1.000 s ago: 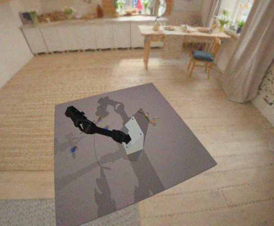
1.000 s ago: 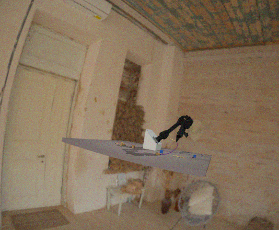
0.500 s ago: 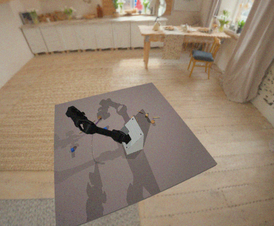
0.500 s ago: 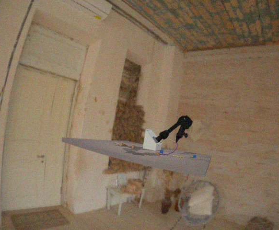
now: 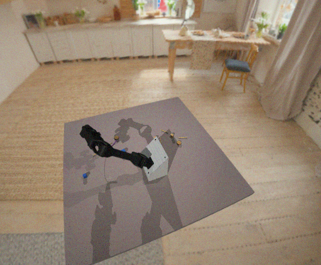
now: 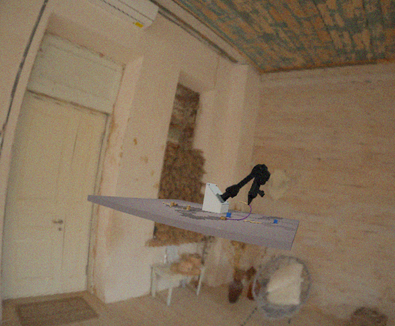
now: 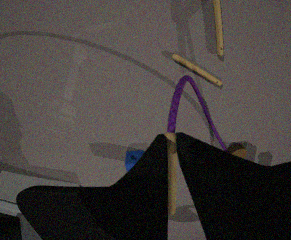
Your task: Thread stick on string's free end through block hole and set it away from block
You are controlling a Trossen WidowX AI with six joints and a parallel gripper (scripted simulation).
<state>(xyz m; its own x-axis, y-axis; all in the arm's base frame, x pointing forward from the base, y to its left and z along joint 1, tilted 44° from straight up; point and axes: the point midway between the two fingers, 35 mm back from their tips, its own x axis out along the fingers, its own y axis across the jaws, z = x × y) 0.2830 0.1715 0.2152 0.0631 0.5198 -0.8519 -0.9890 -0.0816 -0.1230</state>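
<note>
My gripper tip is now 2 cm past the blue cube, 13 cm to the left of it and 9 cm above it. The rest, counted from my gripper tip: round wooden button (16 cm ahead, 12 cm to the right, 10 cm below); thin wooden stick (2 cm to the right, 1 cm above).
</note>
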